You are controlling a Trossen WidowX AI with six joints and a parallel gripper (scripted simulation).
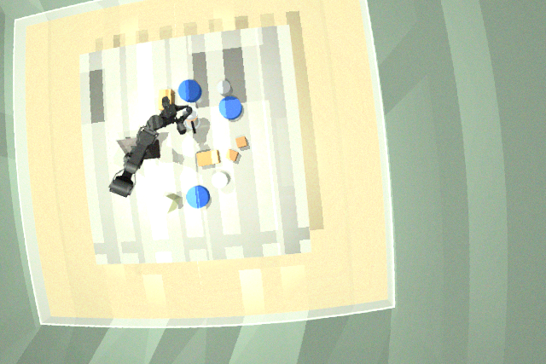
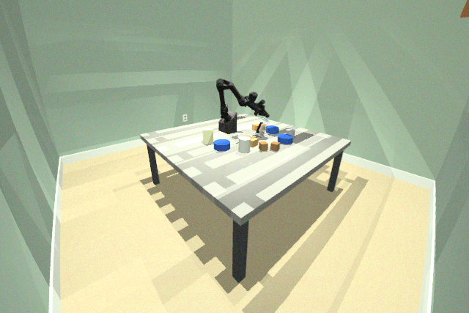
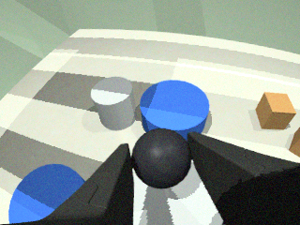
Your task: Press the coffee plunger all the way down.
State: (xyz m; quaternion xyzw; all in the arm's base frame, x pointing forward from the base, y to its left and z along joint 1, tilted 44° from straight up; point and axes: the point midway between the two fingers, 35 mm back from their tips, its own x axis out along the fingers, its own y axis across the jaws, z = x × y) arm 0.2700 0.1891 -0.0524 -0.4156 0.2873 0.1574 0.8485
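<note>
My gripper tip is 2 cm past the coffee press, 4 cm to the left of it and 9 cm above it. Also, from my gripper tip: white cylinder (11 cm ahead, 35 cm to the right, 14 cm below); pale box (17 cm behind, 47 cm to the right, 13 cm below); grey cylinder (14 cm ahead, 14 cm to the left, 15 cm below).
</note>
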